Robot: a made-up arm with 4 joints.
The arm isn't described. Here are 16 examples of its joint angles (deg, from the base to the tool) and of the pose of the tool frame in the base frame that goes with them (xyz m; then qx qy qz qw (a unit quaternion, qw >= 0)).
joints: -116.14 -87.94 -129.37 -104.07
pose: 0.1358 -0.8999 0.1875 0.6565 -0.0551 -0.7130 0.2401
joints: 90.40 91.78 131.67 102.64
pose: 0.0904 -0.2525 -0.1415 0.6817 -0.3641 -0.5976 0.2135
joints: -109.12 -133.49 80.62 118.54
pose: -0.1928 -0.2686 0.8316 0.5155 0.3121 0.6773 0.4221
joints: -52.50 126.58 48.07 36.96
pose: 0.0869 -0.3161 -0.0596 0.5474 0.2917 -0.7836 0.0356
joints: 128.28 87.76 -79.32 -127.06
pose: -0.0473 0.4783 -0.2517 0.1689 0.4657 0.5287 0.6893
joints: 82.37 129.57 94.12 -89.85
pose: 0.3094 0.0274 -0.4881 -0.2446 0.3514 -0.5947 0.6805
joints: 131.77 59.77 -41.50 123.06
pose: 0.0564 0.4395 -0.6105 -0.2376 -0.1834 0.5271 0.7950
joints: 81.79 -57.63 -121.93 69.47
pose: -0.2884 0.3769 -0.0589 0.3733 0.0365 0.8002 0.4680
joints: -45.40 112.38 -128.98 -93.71
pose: 0.0714 -0.3884 0.7211 0.7823 -0.1599 0.5956 0.0882
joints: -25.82 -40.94 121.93 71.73
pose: 0.1697 0.7237 0.1462 0.1405 0.8204 -0.1632 0.5296
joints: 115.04 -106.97 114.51 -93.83
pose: 0.1647 0.0767 -0.0361 0.1432 -0.5719 -0.3352 0.7349
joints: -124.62 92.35 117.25 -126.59
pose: -0.0504 -0.4478 0.5352 0.6097 -0.0388 0.6994 0.3711
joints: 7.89 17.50 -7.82 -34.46
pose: 0.6672 0.6029 0.0951 -0.3659 -0.0307 -0.1632 0.9157
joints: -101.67 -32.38 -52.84 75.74
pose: 0.0102 -0.8729 0.3959 -0.8626 0.4724 -0.1475 0.1046
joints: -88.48 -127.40 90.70 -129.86
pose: 0.3273 0.0758 0.4137 -0.7067 -0.6986 0.0908 0.0660
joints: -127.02 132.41 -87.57 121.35
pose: 0.1696 -0.8788 0.1664 0.5967 -0.2462 -0.6736 0.3601
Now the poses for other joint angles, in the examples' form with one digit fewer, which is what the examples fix.
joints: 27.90 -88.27 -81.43 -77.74
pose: -0.026 1.035 0.128 -0.159 -0.647 0.281 0.691
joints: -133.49 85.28 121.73 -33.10
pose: 0.462 -0.485 0.445 -0.654 -0.403 -0.600 0.225
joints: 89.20 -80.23 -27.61 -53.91
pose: -0.089 0.199 -0.912 -0.656 0.016 0.652 0.381
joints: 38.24 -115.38 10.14 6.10
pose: -0.500 0.642 -0.110 -0.219 0.361 0.762 0.491
